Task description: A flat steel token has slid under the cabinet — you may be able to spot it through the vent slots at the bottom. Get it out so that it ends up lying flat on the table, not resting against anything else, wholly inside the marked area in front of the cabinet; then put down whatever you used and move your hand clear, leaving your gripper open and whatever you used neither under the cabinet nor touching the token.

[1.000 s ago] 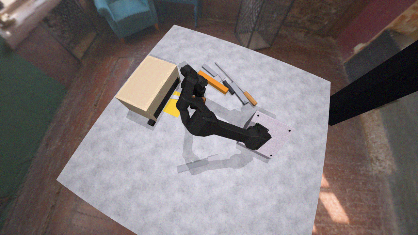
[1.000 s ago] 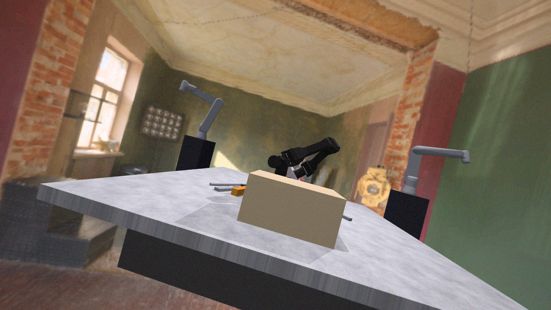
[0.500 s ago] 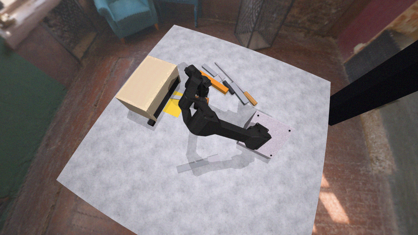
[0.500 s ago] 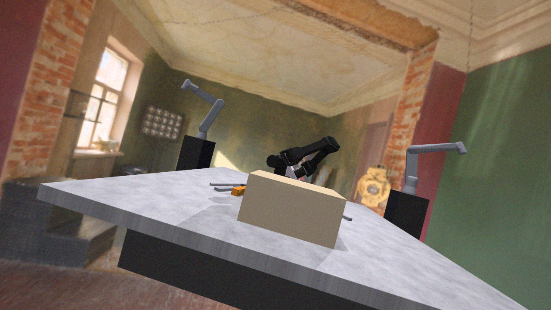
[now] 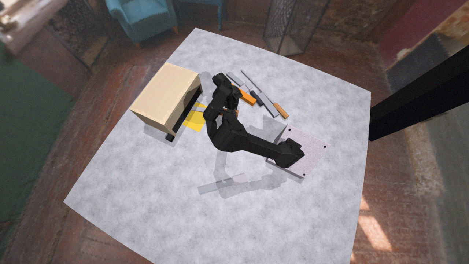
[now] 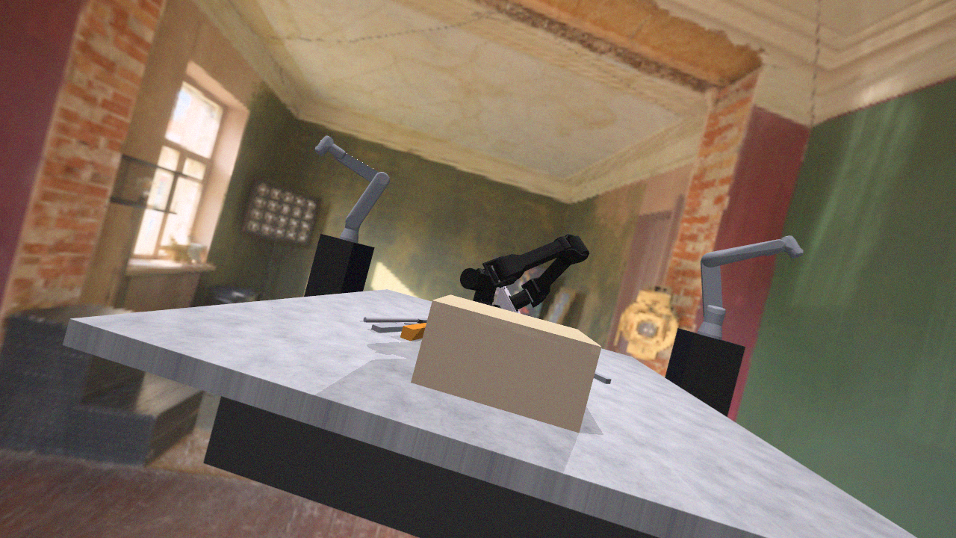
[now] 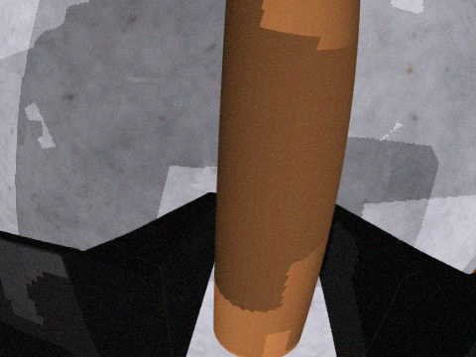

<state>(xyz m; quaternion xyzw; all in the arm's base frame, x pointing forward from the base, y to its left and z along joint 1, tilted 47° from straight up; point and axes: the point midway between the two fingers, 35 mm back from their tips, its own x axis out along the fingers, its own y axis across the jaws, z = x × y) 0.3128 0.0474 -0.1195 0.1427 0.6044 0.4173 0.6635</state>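
Now: the orange bar 130 mm to the right of my gripper tip, 40 mm ahead of it and 10 mm above it. Round my gripper tip: flat grey token: 280 mm ahead, 150 mm to the left; grey bar: 160 mm to the right, 140 mm behind; black-handled tool: 170 mm to the right, 30 mm behind.
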